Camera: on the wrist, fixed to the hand. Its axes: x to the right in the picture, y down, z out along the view.
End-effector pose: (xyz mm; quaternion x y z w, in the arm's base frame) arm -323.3 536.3 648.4 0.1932 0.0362 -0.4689 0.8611
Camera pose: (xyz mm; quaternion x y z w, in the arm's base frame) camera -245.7 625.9 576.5 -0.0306 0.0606 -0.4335 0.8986
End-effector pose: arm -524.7 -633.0 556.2 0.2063 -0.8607 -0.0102 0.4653
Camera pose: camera -462.1 -531.9 627.4 0.0707 -0.8794 -0.1928 0.4296
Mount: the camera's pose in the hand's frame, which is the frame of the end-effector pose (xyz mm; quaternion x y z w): -10.3 85.8 -108.4 -0.2127 -0.0785 0.0352 0.9733
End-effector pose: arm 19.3 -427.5 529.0 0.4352 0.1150 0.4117 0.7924
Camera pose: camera -93.2 -346.5 530.0 0.2914 -0.0532 0.4189 0.8584
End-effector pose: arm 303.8 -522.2 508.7 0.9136 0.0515 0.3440 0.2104
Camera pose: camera 221.2 -564.6 611.6 0.8733 -0.0717 0.2815 0.3911
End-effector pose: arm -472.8 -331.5 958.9 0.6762 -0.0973 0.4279 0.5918
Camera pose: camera -584.1 -263.7 1006.1 0.5624 -0.2560 0.3635 0.6971
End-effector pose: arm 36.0 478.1 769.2 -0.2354 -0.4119 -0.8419 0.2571
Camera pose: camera 77.6 346.9 752.5 -0.3644 -0.2337 -0.8795 0.1975
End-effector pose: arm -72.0 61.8 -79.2 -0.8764 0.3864 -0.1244 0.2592
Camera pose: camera -176.8 -18.0 -36.1 -0.9043 0.4130 0.0390 0.1006
